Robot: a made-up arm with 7 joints.
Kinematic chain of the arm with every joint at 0, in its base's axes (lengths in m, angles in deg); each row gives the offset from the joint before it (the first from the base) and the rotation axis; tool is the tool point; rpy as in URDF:
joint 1: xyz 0 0 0.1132 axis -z
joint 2: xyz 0 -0.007 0.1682 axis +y
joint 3: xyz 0 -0.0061 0.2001 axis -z
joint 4: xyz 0 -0.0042 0.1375 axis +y
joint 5: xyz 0 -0.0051 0.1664 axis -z
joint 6: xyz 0 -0.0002 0.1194 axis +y
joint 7: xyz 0 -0.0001 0.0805 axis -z
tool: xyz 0 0 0 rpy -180 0 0
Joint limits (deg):
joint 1: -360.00..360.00
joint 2: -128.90..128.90
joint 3: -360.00..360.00
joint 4: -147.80..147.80
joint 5: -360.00..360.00
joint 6: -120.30..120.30
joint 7: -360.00..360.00
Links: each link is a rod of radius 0.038 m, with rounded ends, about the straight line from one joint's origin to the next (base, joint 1, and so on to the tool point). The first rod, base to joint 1, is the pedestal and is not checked.
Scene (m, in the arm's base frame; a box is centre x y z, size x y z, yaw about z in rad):
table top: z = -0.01
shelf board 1: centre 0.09 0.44 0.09 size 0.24 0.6 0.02 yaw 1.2
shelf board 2: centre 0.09 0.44 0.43 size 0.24 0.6 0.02 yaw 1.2
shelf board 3: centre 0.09 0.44 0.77 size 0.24 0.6 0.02 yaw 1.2
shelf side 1: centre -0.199 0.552 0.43 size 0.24 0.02 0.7 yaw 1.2
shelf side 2: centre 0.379 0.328 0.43 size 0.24 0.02 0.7 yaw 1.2
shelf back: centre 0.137 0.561 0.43 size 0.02 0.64 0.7 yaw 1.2
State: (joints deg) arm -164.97 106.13 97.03 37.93 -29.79 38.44 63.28
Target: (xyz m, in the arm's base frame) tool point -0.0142 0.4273 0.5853
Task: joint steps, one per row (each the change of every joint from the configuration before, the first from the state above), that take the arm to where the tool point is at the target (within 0.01 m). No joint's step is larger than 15 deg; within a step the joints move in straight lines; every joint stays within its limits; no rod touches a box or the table.
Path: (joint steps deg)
1: -8.17 2.61 11.57 12.14 -4.12 -4.16 9.80
2: -8.17 2.62 11.58 12.15 -4.13 -4.17 9.80
3: -8.17 2.61 11.57 12.14 -4.12 -4.16 9.79
4: -8.17 2.61 11.58 12.14 -4.12 -4.16 9.80
5: 11.80 -13.03 1.47 4.46 9.62 10.89 -13.06
6: 11.79 -13.04 1.48 4.46 9.62 10.90 -13.07
7: 11.80 -13.03 1.48 4.46 9.63 10.89 -13.06
8: 11.44 -5.31 -13.40 -13.11 -3.30 -5.25 0.00
9: 11.45 -5.32 -13.39 -13.11 -3.29 -5.25 0.00

